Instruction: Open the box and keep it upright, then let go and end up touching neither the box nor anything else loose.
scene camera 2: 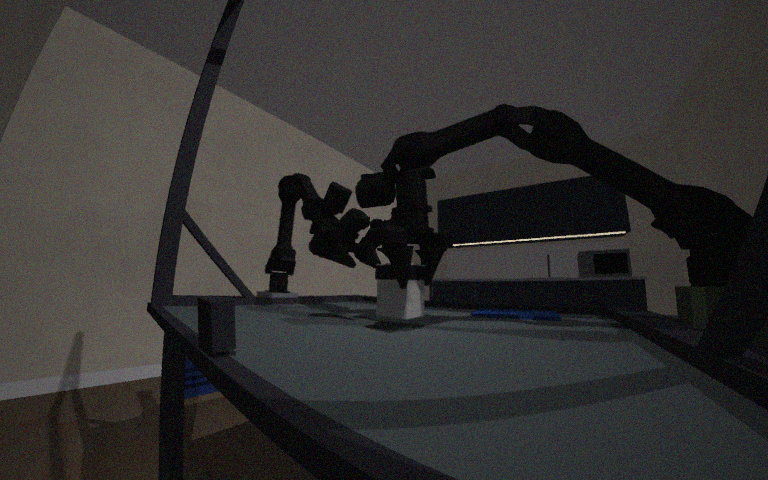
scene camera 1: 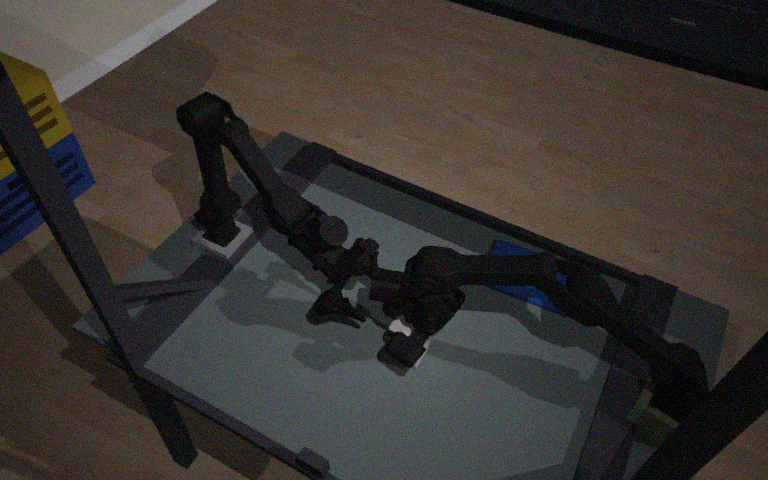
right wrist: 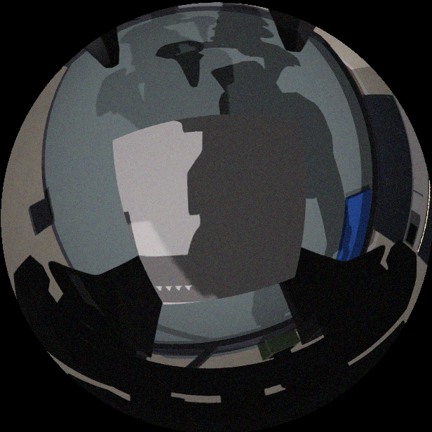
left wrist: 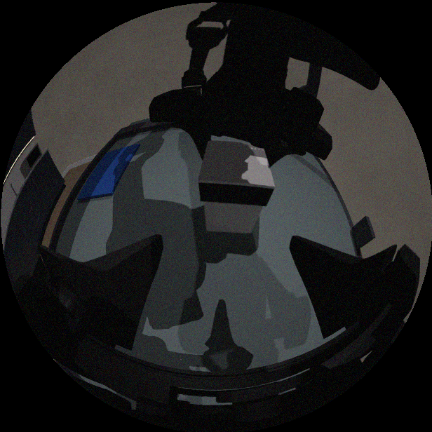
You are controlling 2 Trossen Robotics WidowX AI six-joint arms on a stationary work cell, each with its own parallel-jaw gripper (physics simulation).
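Pixels of known places: left gripper, fingertip midpoint: (scene camera 2: 368, 267) (scene camera 1: 375, 304); right gripper, fingertip midpoint: (scene camera 2: 415, 287) (scene camera 1: 424, 342); left arm's base, origin of the base link: (scene camera 2: 277, 292) (scene camera 1: 222, 233); right arm's base, origin of the base link: (scene camera 2: 724, 286) (scene camera 1: 672, 401).
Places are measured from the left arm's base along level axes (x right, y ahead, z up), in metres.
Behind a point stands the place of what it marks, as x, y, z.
A light box (scene camera 1: 400, 326) (scene camera 2: 393, 300) (left wrist: 232, 217) (right wrist: 240, 200) with a dark-rimmed lid (scene camera 2: 386, 272) @[0.102, 0.512, 0.067] (left wrist: 232, 194) is upright near the table's middle. Its lid is closed. In scene camera 2 it hangs slightly above the table (scene camera 2: 509, 362) @[0.182, 0.727, -0.034], with its shadow below it. My right gripper (scene camera 2: 417, 281) @[0.072, 0.556, 0.042] (right wrist: 220, 245) points down from above and is shut on the box at lid height, one finger on each side. My left gripper (scene camera 2: 367, 264) @[0.059, 0.437, 0.080] (left wrist: 229, 242) is open and empty, to the left of the box and apart from it. In scene camera 1 the right arm hides much of the box.
A flat blue thing (scene camera 1: 512, 249) @[-0.310, 0.625, -0.026] (scene camera 2: 515, 314) @[-0.207, 0.695, -0.026] (left wrist: 110, 172) (right wrist: 356, 220) lies near the table's far edge. A small dark block (scene camera 1: 312, 461) @[0.373, 0.476, 0.022] (scene camera 2: 218, 325) @[0.372, 0.498, -0.001] (left wrist: 364, 232) (right wrist: 41, 215) is at the opposite edge. A green block (scene camera 1: 654, 421) @[0.011, 0.997, 0.027] (scene camera 2: 699, 305) @[0.005, 0.966, 0.017] is by the right arm's base. Both wrists are close together.
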